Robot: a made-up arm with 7 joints. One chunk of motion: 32 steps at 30 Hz.
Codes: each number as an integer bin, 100 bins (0 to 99) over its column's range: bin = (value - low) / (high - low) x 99, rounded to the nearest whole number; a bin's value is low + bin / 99 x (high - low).
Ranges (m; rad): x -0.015..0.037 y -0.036..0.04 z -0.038..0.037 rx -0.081..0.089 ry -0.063..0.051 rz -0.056..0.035
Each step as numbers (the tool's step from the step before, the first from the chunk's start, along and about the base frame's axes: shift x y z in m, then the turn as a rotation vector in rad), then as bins.
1 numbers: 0.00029 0.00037 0.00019 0.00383 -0.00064 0.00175
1 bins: 29 47 50 49 54 63
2 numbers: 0.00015 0.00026 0.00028 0.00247 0.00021 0.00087
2 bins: 29 47 51 49 55 62
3 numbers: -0.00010 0.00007 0.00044 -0.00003 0.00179 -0.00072
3 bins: 28 47 51 47 56 60
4 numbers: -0.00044 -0.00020 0.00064 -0.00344 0.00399 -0.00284
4 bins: 28 47 51 45 58 58
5 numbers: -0.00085 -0.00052 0.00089 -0.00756 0.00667 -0.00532
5 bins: 27 46 51 43 61 55
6 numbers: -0.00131 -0.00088 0.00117 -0.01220 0.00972 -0.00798
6 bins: 26 46 52 40 63 52
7 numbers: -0.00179 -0.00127 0.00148 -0.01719 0.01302 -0.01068
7 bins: 25 45 52 37 66 49
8 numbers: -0.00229 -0.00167 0.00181 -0.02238 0.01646 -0.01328
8 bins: 24 45 53 34 69 46
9 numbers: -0.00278 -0.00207 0.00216 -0.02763 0.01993 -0.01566
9 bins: 23 44 53 31 72 44
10 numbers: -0.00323 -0.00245 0.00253 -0.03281 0.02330 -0.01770
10 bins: 22 44 53 28 75 42
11 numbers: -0.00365 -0.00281 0.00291 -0.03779 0.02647 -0.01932
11 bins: 22 43 54 25 78 40
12 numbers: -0.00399 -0.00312 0.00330 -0.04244 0.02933 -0.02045
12 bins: 21 43 55 22 80 39
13 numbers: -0.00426 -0.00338 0.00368 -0.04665 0.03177 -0.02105
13 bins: 20 42 55 20 82 38
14 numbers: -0.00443 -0.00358 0.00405 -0.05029 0.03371 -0.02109
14 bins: 20 42 56 18 84 38
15 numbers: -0.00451 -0.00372 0.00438 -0.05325 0.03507 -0.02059
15 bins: 20 42 56 16 85 39
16 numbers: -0.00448 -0.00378 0.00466 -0.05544 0.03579 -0.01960
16 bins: 20 42 56 15 86 40
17 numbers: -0.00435 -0.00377 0.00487 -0.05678 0.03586 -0.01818
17 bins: 20 42 57 14 86 41
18 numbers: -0.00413 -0.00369 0.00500 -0.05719 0.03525 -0.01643
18 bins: 21 42 57 14 85 43
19 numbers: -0.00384 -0.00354 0.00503 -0.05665 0.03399 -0.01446
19 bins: 21 42 57 14 84 45
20 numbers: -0.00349 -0.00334 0.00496 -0.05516 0.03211 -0.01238
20 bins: 22 43 57 15 83 47
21 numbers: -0.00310 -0.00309 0.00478 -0.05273 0.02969 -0.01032
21 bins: 23 43 56 16 80 50
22 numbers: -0.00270 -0.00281 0.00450 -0.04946 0.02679 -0.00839
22 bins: 23 43 56 18 78 52
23 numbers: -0.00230 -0.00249 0.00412 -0.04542 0.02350 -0.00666
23 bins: 24 44 56 21 75 54
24 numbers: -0.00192 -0.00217 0.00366 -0.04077 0.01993 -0.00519
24 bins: 25 44 55 23 72 55
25 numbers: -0.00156 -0.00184 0.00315 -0.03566 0.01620 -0.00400
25 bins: 26 44 54 26 69 57
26 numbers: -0.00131 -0.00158 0.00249 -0.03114 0.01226 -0.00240
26 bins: 26 45 53 29 65 58
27 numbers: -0.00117 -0.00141 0.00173 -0.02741 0.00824 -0.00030
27 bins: 26 45 52 31 62 61
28 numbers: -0.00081 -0.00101 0.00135 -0.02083 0.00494 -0.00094
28 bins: 27 46 52 35 59 60
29 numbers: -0.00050 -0.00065 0.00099 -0.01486 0.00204 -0.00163
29 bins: 28 46 51 39 56 59
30 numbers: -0.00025 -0.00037 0.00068 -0.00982 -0.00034 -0.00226
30 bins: 28 46 51 41 54 58
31 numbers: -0.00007 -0.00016 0.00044 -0.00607 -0.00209 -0.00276
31 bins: 28 47 51 44 53 58
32 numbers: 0.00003 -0.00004 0.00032 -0.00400 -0.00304 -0.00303
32 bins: 29 47 51 45 52 58
